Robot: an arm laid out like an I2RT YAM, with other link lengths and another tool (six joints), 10 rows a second.
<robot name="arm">
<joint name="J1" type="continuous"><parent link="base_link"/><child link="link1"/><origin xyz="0 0 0.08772" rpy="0 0 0"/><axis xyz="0 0 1"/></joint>
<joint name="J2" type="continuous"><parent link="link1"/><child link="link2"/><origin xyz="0.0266 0.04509 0.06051" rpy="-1.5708 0 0"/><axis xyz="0 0 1"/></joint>
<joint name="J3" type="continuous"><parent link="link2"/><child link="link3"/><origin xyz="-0.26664 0 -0.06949" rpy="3.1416 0 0"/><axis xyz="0 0 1"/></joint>
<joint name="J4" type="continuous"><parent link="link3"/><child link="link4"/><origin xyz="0.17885 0.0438 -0.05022" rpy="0 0 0"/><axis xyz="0 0 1"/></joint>
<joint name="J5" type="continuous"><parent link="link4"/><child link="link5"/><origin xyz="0.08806 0.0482 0.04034" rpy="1.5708 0 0"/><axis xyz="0 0 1"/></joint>
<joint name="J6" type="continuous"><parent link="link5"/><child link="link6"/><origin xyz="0.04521 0 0.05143" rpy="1.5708 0 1.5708"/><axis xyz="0 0 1"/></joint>
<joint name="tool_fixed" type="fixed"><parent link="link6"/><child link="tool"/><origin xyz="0.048 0.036 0.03" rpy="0.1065 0 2.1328"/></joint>
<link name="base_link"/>
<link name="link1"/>
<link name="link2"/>
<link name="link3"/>
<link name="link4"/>
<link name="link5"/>
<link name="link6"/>
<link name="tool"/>
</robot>
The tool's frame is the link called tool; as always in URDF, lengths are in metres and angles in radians. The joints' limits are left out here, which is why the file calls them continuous.
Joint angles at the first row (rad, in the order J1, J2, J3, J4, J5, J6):
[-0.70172 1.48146 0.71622 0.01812 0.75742 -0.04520]
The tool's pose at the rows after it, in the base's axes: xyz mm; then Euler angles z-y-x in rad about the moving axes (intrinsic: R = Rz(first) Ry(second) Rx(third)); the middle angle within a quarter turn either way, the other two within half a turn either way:
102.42 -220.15 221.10 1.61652 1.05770 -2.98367
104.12 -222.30 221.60 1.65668 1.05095 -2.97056
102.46 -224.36 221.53 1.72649 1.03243 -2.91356
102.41 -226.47 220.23 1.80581 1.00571 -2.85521
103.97 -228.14 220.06 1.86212 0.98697 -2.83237
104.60 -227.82 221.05 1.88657 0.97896 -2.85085
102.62 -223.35 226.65 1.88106 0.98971 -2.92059
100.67 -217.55 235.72 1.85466 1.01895 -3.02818
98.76 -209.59 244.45 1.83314 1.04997 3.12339
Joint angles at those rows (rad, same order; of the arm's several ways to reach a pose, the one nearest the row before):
[-0.70173 1.48148 0.71624 0.04062 0.73834 -0.05360]
[-0.70363 1.48182 0.71623 0.04937 0.71507 -0.08030]
[-0.71356 1.48375 0.71623 0.04102 0.69790 -0.11541]
[-0.71926 1.49136 0.71619 0.03301 0.67693 -0.15354]
[-0.72043 1.49139 0.71621 0.03074 0.64868 -0.18636]
[-0.72043 1.47269 0.70932 0.02999 0.61054 -0.20773]
[-0.71813 1.41010 0.69333 0.02040 0.55447 -0.22222]
[-0.71471 1.32544 0.67770 0.01315 0.48580 -0.23519]
[-0.71012 1.22397 0.65364 0.00670 0.39197 -0.25387]

